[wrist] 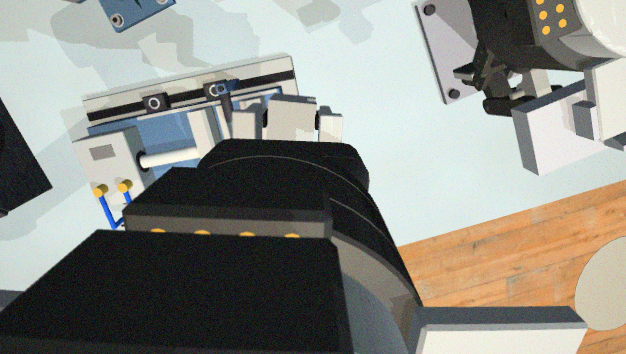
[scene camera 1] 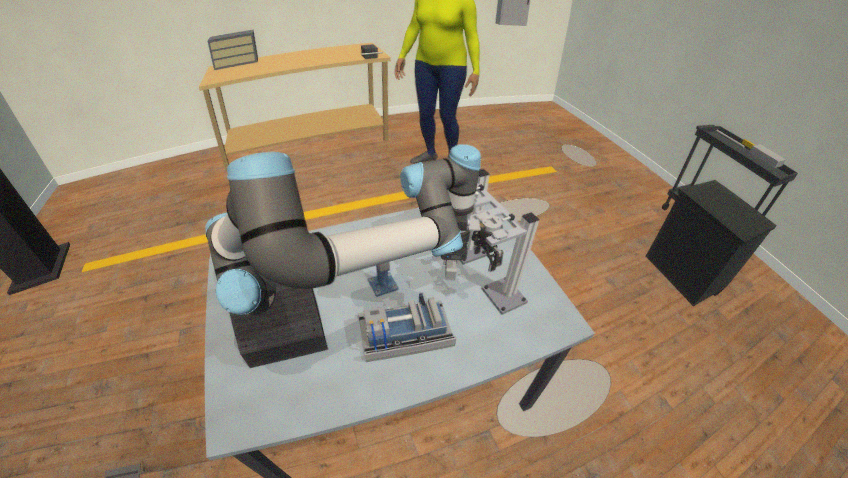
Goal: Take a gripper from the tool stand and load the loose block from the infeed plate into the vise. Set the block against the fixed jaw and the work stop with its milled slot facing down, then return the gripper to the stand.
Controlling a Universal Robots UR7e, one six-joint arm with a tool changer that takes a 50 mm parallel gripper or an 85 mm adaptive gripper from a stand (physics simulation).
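Places are measured from the arm's base along level axes (x up, y ahead, z left), in centimetres.
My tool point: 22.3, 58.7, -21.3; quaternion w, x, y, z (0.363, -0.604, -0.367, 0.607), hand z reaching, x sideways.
Observation:
Ahead of a thing's pixels: the offset from my tool point to its top centre, as dx, dy, dz. "spot": to the spot under its first point.
My gripper (scene camera 1: pixel 451 265) (wrist: pixel 291 124) is the parallel gripper, shut on the block {-17.4, +0.1, +0.6} (scene camera 1: pixel 450 271) (wrist: pixel 291 116), which shows as a pale grey piece between its two fingers. It hangs above the table beside the tool stand (scene camera 1: pixel 522 256) (wrist: pixel 445 55). The vise {-34.3, -15.3, +1.0} (scene camera 1: pixel 404 333) (wrist: pixel 165 131) lies nearer the front of the table, apart from the block in the scene view. Its jaws stand apart, with the dark work stop {-34.6, -7.3, +4.2} (scene camera 1: pixel 422 301) (wrist: pixel 227 106) by them. In the wrist view the held block overlaps the vise's right part. The block's milled slot cannot be made out.
The black adaptive gripper (scene camera 1: pixel 488 249) (wrist: pixel 492 82) hangs in the stand, close to the arm's wrist. A blue pedestal base {spot: -41.9, -13.9, +22.0} (scene camera 1: pixel 383 284) (wrist: pixel 137 11) stands behind the vise; the arm partly hides its top. A person (scene camera 1: pixel 446 35) stands behind the table.

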